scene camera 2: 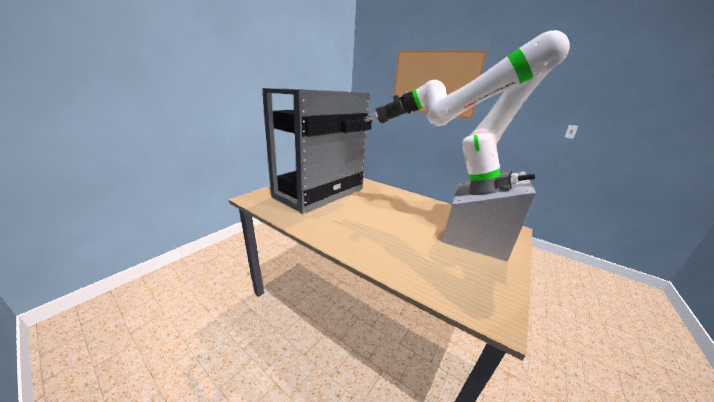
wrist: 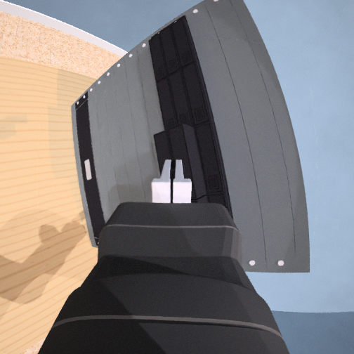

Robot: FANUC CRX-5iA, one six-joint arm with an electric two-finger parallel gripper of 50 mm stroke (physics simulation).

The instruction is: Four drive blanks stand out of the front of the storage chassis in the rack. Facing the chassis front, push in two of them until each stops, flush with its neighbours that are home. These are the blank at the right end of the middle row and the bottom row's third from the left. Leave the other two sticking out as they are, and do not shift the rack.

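Places are measured from the arm's base along level axes (x ahead, y left, z up), in centimetres.
Pixels of known places: gripper, fingertip midpoint: (scene camera 2: 365,119); arm's base, link origin: (scene camera 2: 487,189).
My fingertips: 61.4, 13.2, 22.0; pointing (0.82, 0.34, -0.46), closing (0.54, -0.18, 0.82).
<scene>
For each thing: its middle in the pictures, then the offset to it from my fingertips, as dx, dy, dz. "*": a spot on its surface instead. Level surfaces: height alone.
- storage chassis, surface spot: (scene camera 2: 322,125) * +9.7, +20.1, -2.9
- grey rack, body centre: (scene camera 2: 320,146) +25.5, +7.6, -17.4
- wooden table, surface height: dz -47.4
The storage chassis (scene camera 2: 322,125) (wrist: 226,205) is a black band in the upper part of the grey rack (scene camera 2: 299,150) (wrist: 270,150). In the wrist view, the rack's top is to the right and the chassis's left end is at the top. The bottom row's third blank (wrist: 161,145) and a middle-row blank (wrist: 181,142) beside it stand out. My gripper (scene camera 2: 366,120) (wrist: 173,169) is shut and empty, its tips in front of these raised blanks; contact cannot be told. My gripper hides much of the chassis's right end, so the middle row's right-end blank cannot be made out.
A lower black unit (scene camera 2: 320,192) (wrist: 84,145) with a white label sits at the rack's foot. Grey filler panels (scene camera 2: 332,155) (wrist: 125,110) lie between it and the chassis. The rack stands on the wooden table (scene camera 2: 400,240) (wrist: 35,150). The arm's grey pedestal (scene camera 2: 485,220) is at the table's other end.
</scene>
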